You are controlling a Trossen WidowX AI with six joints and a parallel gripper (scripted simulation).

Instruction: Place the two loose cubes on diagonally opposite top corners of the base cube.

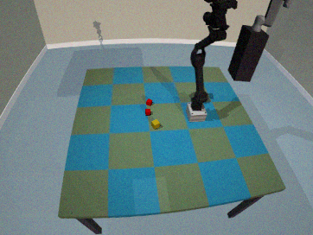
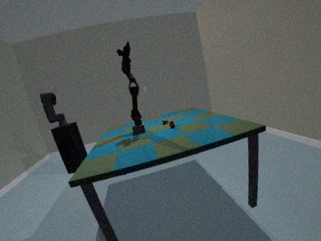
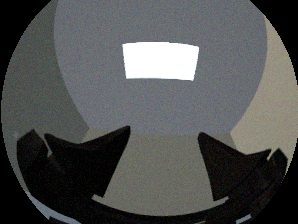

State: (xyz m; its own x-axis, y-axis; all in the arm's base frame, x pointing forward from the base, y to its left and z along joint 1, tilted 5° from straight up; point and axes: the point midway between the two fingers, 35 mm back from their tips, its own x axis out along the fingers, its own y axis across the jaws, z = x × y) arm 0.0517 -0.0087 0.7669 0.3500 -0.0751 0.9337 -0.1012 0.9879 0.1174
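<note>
Right now the red cube is 240 mm ahead of my gripper tip, 160 mm to the right of it and 860 mm below it. From my gripper tip the other things lie so: yellow cube (200 mm ahead, 50 mm to the left, 850 mm below).
</note>
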